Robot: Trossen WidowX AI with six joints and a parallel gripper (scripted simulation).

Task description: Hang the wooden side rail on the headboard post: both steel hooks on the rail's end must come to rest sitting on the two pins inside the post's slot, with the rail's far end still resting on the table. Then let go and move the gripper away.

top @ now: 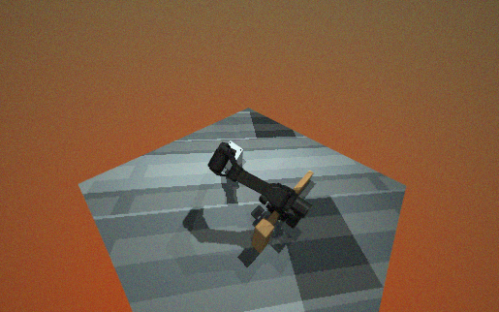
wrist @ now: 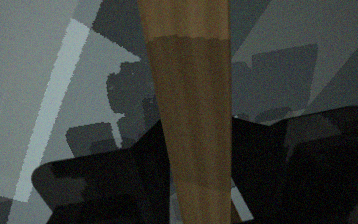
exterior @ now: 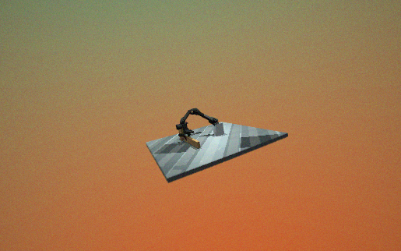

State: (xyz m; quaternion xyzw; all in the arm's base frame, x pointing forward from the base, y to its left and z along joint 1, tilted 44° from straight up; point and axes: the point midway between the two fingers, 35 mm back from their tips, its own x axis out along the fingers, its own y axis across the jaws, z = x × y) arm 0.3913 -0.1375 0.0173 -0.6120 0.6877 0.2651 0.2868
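The headboard post lies 140 mm to the right of my gripper tip, 70 mm above it and 10 mm ahead of it.
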